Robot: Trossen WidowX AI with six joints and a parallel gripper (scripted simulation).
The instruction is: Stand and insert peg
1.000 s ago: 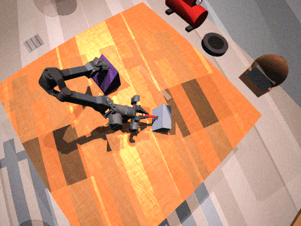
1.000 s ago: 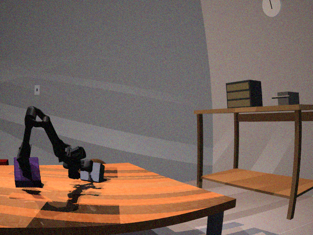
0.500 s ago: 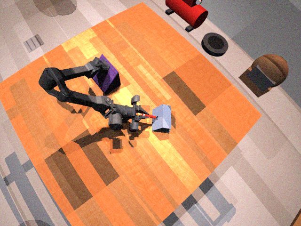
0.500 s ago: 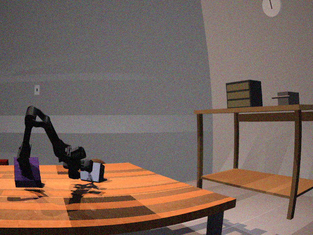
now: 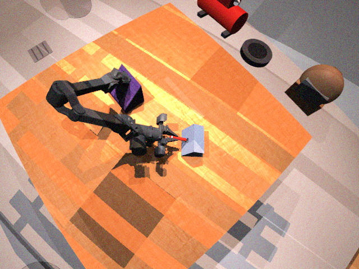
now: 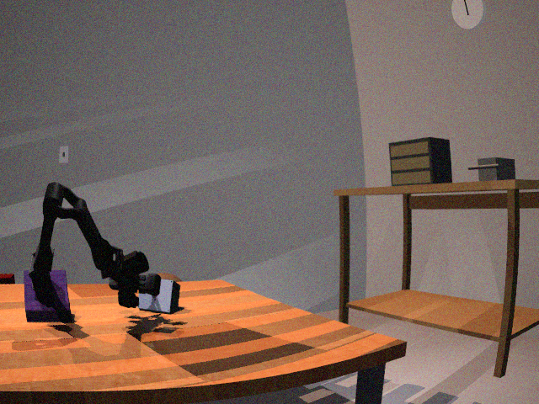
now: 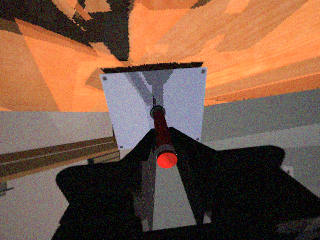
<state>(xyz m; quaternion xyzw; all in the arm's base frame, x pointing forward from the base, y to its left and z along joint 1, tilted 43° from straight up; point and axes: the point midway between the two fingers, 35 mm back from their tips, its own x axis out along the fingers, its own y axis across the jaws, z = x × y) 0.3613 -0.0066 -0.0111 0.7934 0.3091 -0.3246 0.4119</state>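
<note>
The grey-blue sloped panel is 50 mm to the left of my gripper tip, 50 mm ahead of it and 30 mm below it. Round my gripper tip: dark red peg (10 mm to the right, 10 mm behind, 10 mm above).
</note>
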